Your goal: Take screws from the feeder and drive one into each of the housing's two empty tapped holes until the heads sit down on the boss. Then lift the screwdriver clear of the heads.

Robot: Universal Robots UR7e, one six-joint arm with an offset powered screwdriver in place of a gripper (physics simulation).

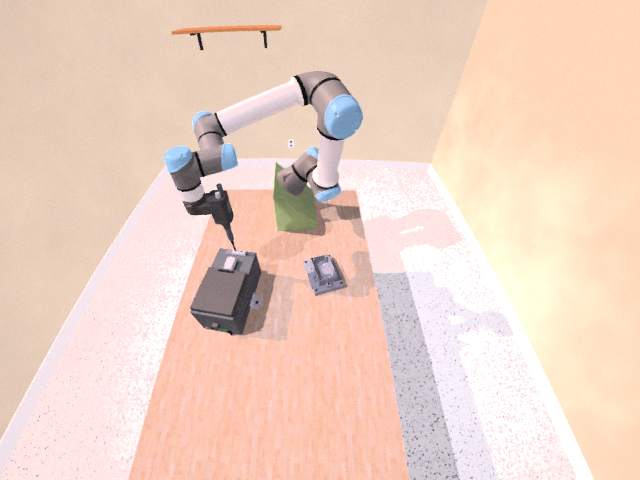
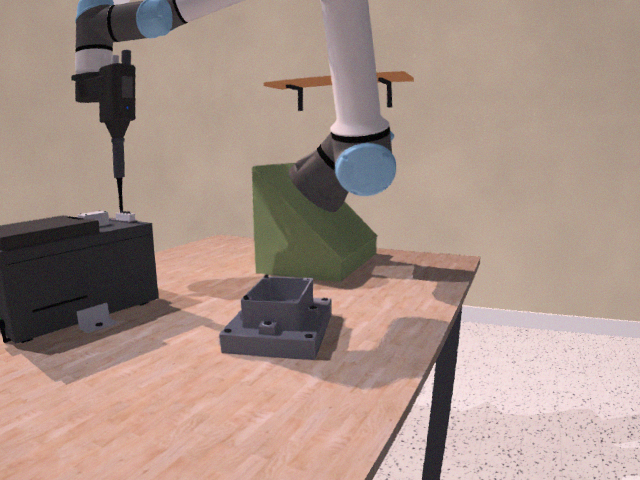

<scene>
I see a dark screw feeder (image 2: 123, 274).
The dark screw feeder also shows in image 1 (image 1: 236, 325).
</scene>
